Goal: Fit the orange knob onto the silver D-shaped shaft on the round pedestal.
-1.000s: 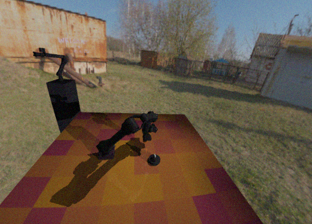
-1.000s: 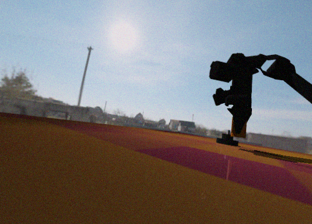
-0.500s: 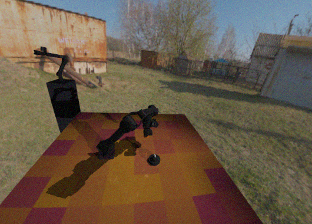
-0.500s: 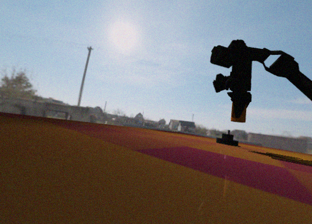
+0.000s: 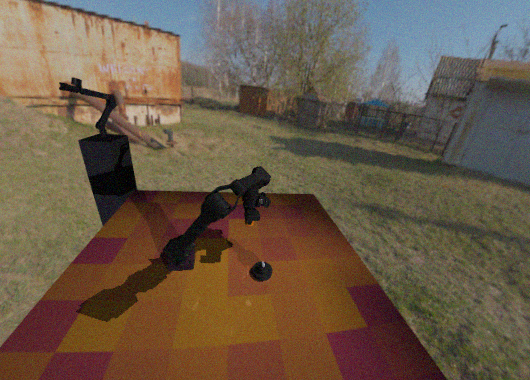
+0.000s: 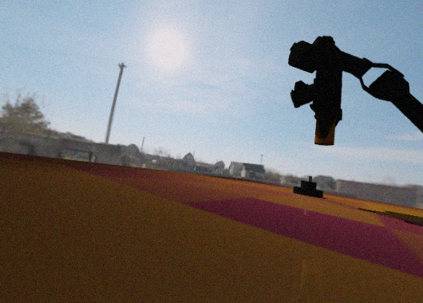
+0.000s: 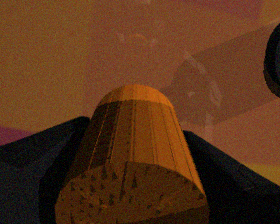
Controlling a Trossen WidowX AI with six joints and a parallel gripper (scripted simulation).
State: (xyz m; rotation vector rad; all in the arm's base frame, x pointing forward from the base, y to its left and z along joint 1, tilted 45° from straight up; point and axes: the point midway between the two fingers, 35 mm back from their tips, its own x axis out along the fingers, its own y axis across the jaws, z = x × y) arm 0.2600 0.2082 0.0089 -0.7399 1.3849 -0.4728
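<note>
My gripper tip is 7 cm short of the round dark pedestal, 17 cm to the left of it and 11 cm above it. The rest, counted from my gripper tip: orange knob 3 cm above.
</note>
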